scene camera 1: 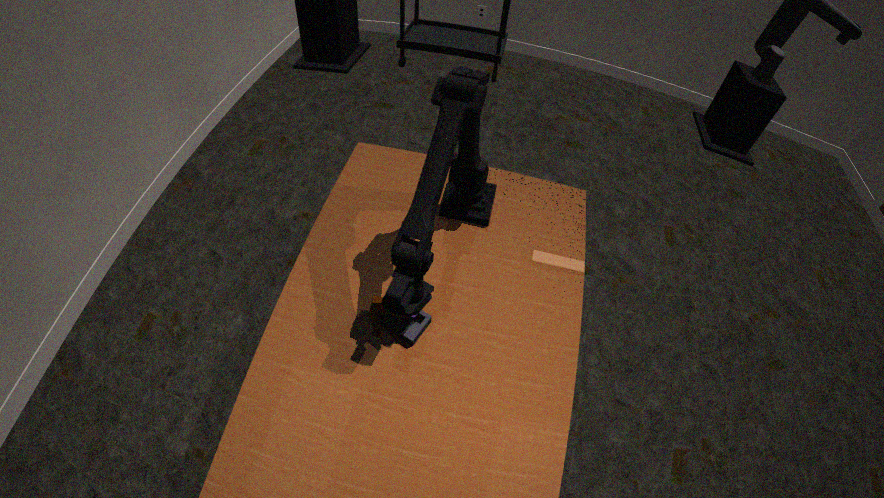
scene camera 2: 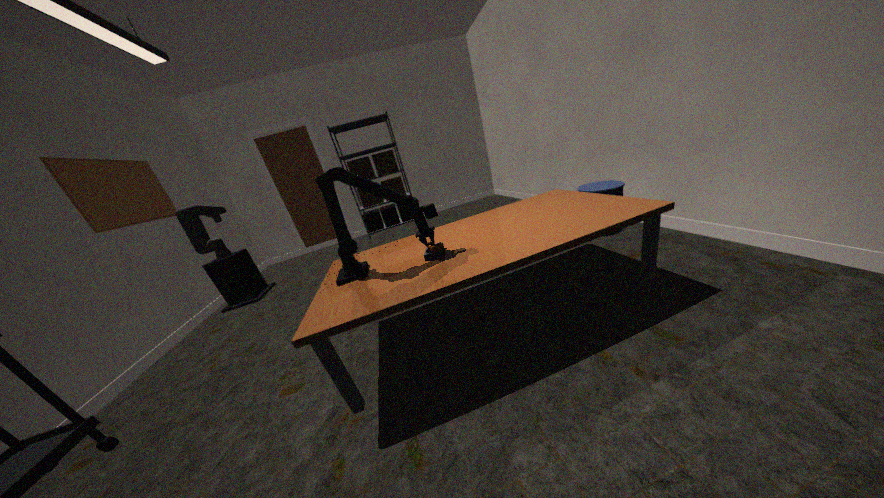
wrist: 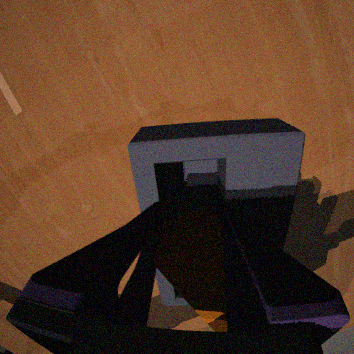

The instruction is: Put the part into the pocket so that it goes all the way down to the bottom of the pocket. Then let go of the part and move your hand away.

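Places are measured from the arm's base along level axes (x ahead, y left, z up), in centimetres.
Pixels of known places: gripper, fingertip midpoint: (scene camera 1: 412, 315) (wrist: 191, 211); arm's base, origin of the base link: (scene camera 1: 468, 198) (scene camera 2: 352, 270).
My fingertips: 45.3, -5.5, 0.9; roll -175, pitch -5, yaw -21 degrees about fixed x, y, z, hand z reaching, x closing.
Ahead of a thing's pixels: the offset from my fingertips to its middle, as dx, dy, dz. "pt": to the spot under its first point. Level surfaces: height alone.
The part @[+1.3, -5.5, +1.8] (wrist: 192, 255) is orange-brown and mostly in shadow in the wrist view. My gripper (wrist: 191, 211) is shut on it, one dark finger on each side. The grey-blue block @[+0.5, -3.3, -1.9] (wrist: 262, 160) (scene camera 1: 417, 330) lies on the table, and its pocket @[pt -1.2, +0.6, -3.2] (wrist: 170, 182) opens upward. The far end of the pocket shows beyond the fingertips. The part and the fingertips overlap the near stretch of the pocket in the wrist view. How deep the part sits is hidden by shadow and the fingers. In scene camera 2 the gripper (scene camera 2: 431, 246) is low at the block, small and dark.
The wooden table @[dz -3.7] (scene camera 1: 463, 402) (scene camera 2: 525, 228) carries the arm's base (scene camera 1: 468, 204) (scene camera 2: 352, 272) behind the block. A pale flat strip (scene camera 1: 557, 260) (wrist: 9, 95) lies near the table's side edge. Dark shadows of the arm fall beside the block.
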